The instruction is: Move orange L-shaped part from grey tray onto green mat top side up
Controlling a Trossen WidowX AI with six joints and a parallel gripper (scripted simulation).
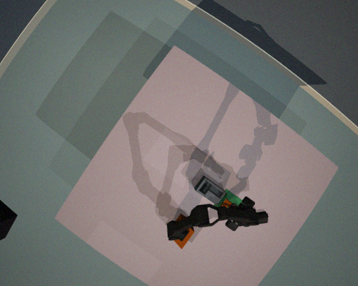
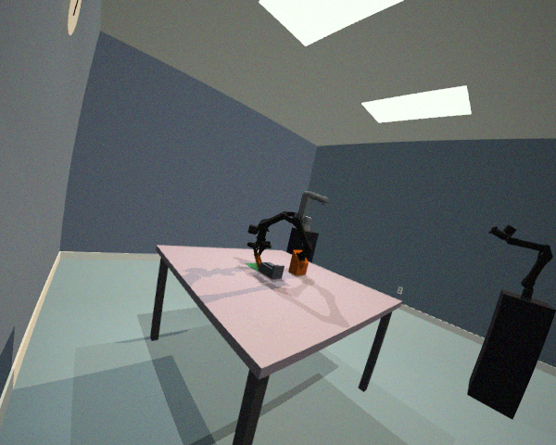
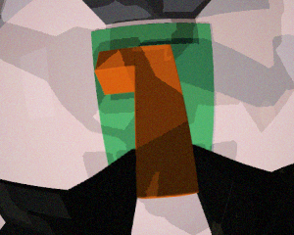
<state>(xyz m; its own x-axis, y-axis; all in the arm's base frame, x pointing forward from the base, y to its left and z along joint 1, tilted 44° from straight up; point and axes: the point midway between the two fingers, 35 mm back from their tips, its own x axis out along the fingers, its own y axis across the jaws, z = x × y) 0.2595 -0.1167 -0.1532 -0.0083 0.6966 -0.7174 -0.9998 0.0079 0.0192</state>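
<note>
The orange L-shaped part is 3 cm to the left of my gripper tip, 3 cm below it and 1 cm behind it. Round my gripper tip: green mat: 9 cm below, 2 cm to the left.
</note>
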